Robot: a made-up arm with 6 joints. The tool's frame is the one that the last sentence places.
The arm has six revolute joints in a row. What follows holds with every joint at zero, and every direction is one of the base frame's.
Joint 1 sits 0.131 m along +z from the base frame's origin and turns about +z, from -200 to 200 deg.
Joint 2 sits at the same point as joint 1 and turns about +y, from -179.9 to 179.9 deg.
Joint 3 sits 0.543 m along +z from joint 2 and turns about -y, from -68 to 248 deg.
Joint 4 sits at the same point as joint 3 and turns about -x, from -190 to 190 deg.
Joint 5 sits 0.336 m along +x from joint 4 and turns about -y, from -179.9 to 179.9 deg.
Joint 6 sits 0.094 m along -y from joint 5 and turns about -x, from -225 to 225 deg.
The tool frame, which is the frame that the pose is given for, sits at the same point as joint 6; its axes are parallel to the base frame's.
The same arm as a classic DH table. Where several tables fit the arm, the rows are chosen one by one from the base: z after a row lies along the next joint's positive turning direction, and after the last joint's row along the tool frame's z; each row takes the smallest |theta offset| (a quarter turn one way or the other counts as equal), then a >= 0, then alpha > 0; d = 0 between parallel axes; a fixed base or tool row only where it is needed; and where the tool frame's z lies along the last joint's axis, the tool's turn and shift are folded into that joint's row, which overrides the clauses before.
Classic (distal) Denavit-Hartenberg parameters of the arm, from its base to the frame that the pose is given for. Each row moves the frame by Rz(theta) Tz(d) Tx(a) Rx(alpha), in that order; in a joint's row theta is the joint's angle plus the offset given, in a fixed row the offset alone. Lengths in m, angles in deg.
joint 1: theta_offset 0  d 0.131  a 0  alpha -90
joint 2: theta_offset -90  d 0  a 0.543  alpha 180
joint 3: theta_offset 0  d 0  a 0  alpha -90
joint 4: theta_offset 0  d -0.336  a 0  alpha 90
joint 5: theta_offset 0  d 0.094  a 0  alpha -90
joint 6: theta_offset 90  d 0  a 0  alpha 90
tool (fixed): theta_offset -90  d 0  a 0  alpha 0
Joint limits (deg, base to tool): -200..200 -179.9..179.9 -68..248 -190..190 -179.9..179.9 -225..225

